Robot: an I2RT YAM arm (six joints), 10 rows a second.
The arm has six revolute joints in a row. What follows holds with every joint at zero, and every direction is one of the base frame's. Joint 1 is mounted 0.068 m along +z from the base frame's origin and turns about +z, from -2.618 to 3.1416 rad. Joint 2 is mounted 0.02 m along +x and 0.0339 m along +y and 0.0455 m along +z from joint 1 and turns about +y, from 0 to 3.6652 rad. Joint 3 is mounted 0.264 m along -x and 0.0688 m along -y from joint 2 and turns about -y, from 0 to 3.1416 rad. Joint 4 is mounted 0.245 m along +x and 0.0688 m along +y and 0.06 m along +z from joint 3 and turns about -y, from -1.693 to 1.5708 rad. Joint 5 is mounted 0.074 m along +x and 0.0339 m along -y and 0.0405 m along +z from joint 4 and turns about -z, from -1.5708 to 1.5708 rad. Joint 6 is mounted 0.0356 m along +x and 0.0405 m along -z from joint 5 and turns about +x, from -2.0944 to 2.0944 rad. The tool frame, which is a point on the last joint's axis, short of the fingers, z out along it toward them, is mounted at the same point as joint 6; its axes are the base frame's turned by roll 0, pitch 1.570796 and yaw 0 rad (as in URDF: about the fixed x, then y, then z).
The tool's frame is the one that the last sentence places.
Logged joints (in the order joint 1, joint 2, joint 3, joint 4, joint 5, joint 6), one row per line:
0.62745, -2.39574, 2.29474, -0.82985, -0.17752, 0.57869
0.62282, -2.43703, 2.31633, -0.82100, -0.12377, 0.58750
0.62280, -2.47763, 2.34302, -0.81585, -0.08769, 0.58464
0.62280, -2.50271, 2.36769, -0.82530, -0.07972, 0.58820
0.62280, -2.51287, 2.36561, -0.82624, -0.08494, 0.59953
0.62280, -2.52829, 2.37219, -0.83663, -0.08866, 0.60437
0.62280, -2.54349, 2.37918, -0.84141, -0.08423, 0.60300
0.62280, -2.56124, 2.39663, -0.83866, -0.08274, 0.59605
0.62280, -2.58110, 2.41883, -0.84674, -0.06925, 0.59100
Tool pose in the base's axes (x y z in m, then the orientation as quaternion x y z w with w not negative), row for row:
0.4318, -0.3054, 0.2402, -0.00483, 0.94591, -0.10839, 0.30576
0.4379, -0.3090, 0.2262, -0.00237, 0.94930, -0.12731, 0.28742
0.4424, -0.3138, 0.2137, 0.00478, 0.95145, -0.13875, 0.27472
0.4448, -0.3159, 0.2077, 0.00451, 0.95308, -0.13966, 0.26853
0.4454, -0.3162, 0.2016, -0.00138, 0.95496, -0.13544, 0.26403
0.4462, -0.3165, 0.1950, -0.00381, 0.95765, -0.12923, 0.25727
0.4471, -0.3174, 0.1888, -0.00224, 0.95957, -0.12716, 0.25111
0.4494, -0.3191, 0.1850, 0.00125, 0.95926, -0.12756, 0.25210
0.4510, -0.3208, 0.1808, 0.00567, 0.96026, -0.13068, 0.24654
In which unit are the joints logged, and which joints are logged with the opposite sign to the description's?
The joints are logged in radians. Opposite sign: joint 1, joint 2, joint 6.
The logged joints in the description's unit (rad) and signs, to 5 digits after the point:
-0.62745, 2.39574, 2.29474, -0.82985, -0.17752, -0.57869
-0.62282, 2.43703, 2.31633, -0.82100, -0.12377, -0.58750
-0.62280, 2.47763, 2.34302, -0.81585, -0.08769, -0.58464
-0.62280, 2.50271, 2.36769, -0.82530, -0.07972, -0.58820
-0.62280, 2.51287, 2.36561, -0.82624, -0.08494, -0.59953
-0.62280, 2.52829, 2.37219, -0.83663, -0.08866, -0.60437
-0.62280, 2.54349, 2.37918, -0.84141, -0.08423, -0.60300
-0.62280, 2.56124, 2.39663, -0.83866, -0.08274, -0.59605
-0.62280, 2.58110, 2.41883, -0.84674, -0.06925, -0.59100

